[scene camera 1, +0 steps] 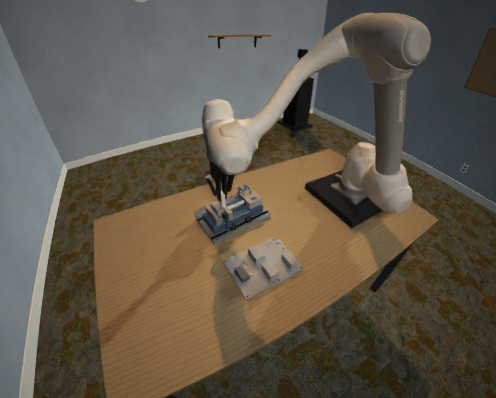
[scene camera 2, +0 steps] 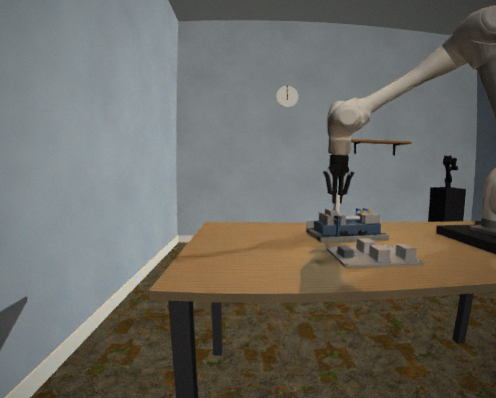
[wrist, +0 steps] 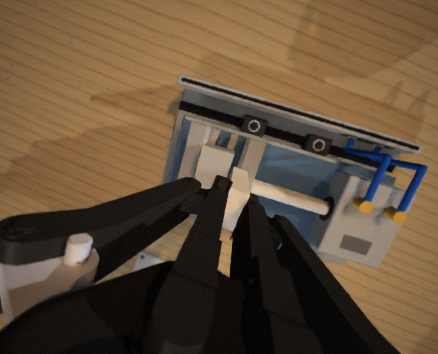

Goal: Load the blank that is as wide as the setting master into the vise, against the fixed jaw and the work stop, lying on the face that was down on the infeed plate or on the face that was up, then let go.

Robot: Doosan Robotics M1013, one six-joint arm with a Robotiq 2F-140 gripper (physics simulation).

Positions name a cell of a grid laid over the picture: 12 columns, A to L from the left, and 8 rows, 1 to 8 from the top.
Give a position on a vise screw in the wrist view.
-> H5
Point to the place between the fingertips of my gripper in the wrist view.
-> G5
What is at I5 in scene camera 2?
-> My gripper.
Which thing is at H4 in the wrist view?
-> A vise bed.
